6 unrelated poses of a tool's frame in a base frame.
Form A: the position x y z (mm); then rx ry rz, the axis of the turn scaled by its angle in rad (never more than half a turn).
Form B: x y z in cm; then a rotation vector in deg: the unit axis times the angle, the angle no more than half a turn. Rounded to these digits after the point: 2 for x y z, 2 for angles.
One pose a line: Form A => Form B
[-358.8 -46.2 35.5 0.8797 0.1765 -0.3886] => [-35.88 -4.62 3.55 50.40 10.11 -22.27]
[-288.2 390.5 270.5 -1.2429 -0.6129 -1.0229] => [-28.82 39.05 27.05 -71.21 -35.12 -58.61]
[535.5 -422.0 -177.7 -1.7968 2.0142 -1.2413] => [53.55 -42.20 -17.77 -102.95 115.41 -71.12]
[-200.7 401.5 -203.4 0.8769 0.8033 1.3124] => [-20.07 40.15 -20.34 50.24 46.03 75.19]
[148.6 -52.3 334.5 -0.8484 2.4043 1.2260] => [14.86 -5.23 33.45 -48.61 137.76 70.24]
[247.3 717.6 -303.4 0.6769 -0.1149 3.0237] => [24.73 71.76 -30.34 38.78 -6.58 173.25]
